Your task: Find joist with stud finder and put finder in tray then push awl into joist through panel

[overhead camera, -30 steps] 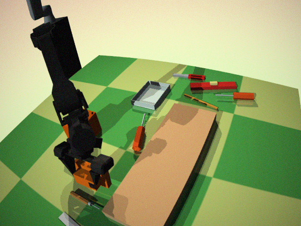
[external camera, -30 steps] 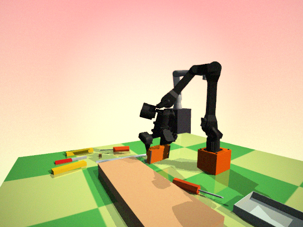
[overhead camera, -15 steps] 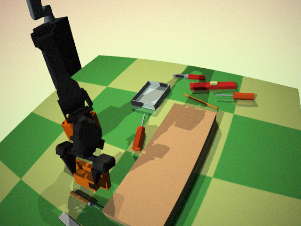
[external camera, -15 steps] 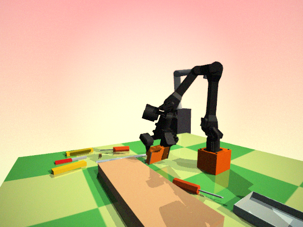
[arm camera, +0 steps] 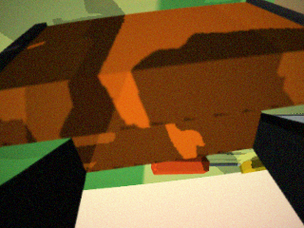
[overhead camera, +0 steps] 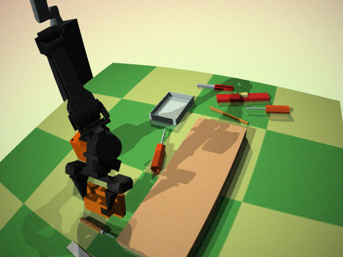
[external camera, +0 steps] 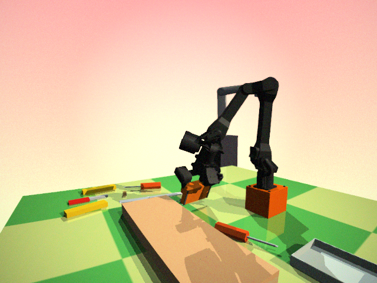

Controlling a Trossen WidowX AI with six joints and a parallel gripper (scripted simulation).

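The orange stud finder lies 1 cm ahead of my gripper tip and 1 cm below it. Also, from my gripper tip: awl: 1 cm ahead, 4 cm to the right, 7 cm below; then grey card: 9 cm ahead, 16 cm to the right, 8 cm below; then grey tray: 1 cm behind, 53 cm to the left, 6 cm below.
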